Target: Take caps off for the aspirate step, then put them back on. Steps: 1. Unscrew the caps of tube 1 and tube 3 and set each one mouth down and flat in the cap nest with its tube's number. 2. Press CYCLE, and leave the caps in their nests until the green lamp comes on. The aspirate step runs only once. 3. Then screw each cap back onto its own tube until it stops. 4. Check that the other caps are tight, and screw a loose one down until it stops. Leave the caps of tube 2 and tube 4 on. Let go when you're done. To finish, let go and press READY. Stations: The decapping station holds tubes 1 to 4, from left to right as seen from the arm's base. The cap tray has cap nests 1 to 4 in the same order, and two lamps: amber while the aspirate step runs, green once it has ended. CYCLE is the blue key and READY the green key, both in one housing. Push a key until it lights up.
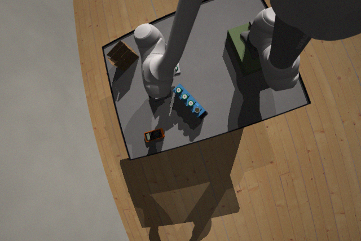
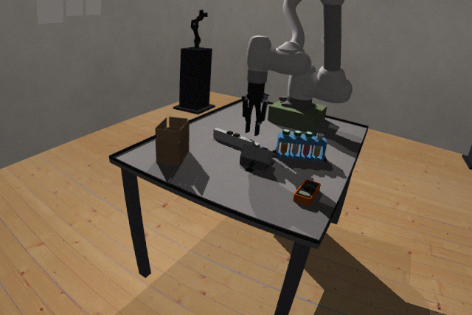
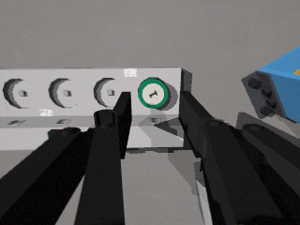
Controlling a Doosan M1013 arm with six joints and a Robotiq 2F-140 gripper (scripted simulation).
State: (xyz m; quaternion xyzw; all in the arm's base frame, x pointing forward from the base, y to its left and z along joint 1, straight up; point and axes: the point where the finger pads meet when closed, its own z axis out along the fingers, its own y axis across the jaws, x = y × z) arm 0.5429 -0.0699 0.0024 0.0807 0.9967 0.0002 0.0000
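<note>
Now: hand 30 mm past the cap 2, 260 mm to the right of it and 20 mm below it. Round my hand: green key: 130 mm ahead, 80 mm to the left, 30 mm below; cap 1: 80 mm below; blue key: 130 mm ahead, 120 mm to the left, 30 mm below.
</note>
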